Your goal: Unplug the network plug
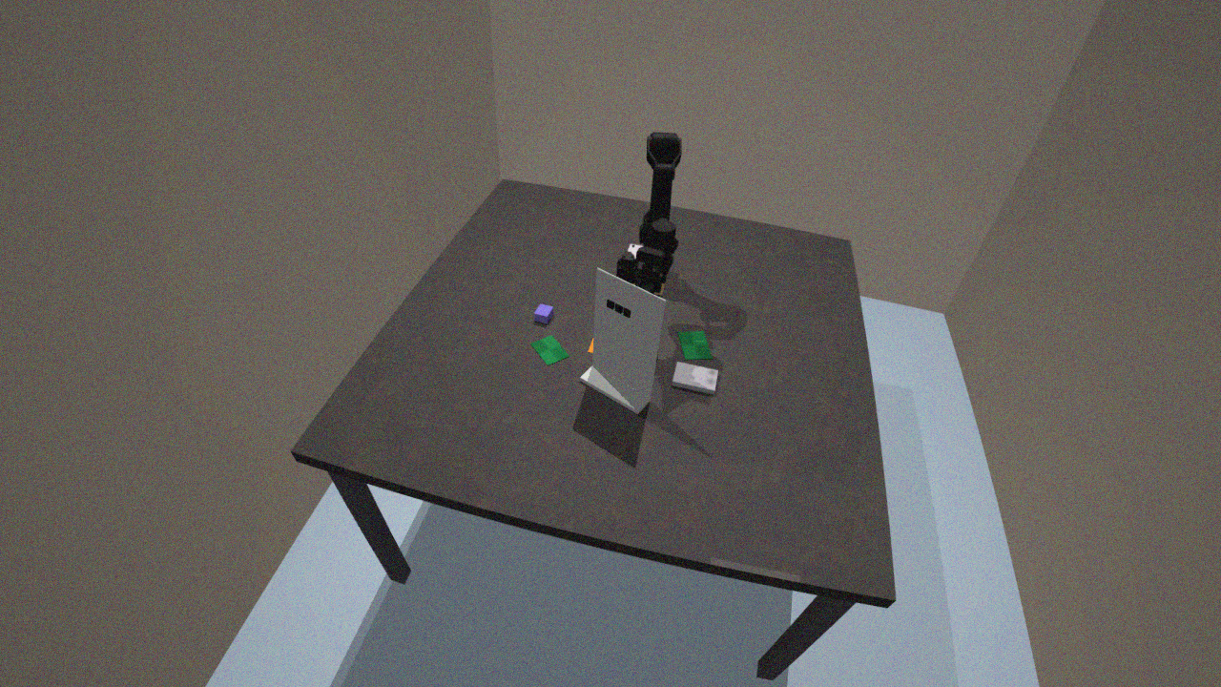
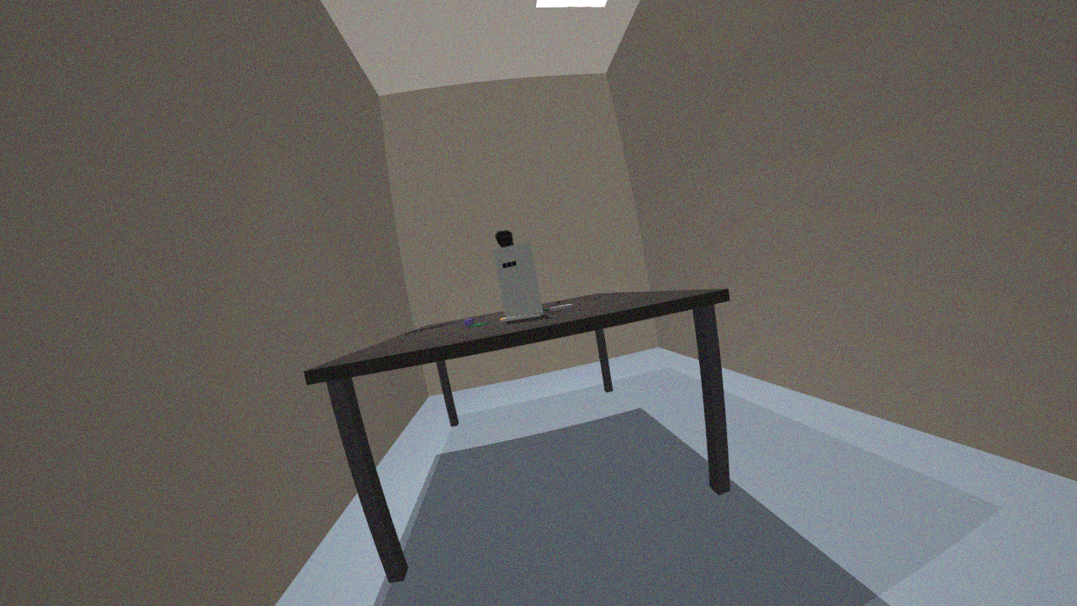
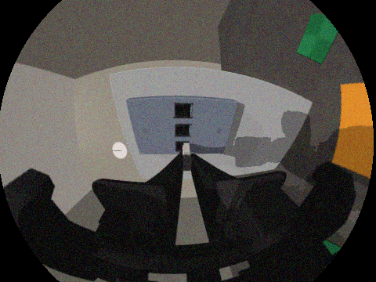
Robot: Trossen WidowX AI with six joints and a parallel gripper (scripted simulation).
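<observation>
Now: the orange square patch 120 mm behind my gripper tip, 50 mm to the right of it and 230 mm below it. The rest, counted from my gripper tip: purple cube 170 mm behind, 260 mm to the right, 210 mm below; grey tile 30 mm behind, 160 mm to the left, 220 mm below; upright white panel 30 mm ahead, 30 mm to the right, 90 mm below.
</observation>
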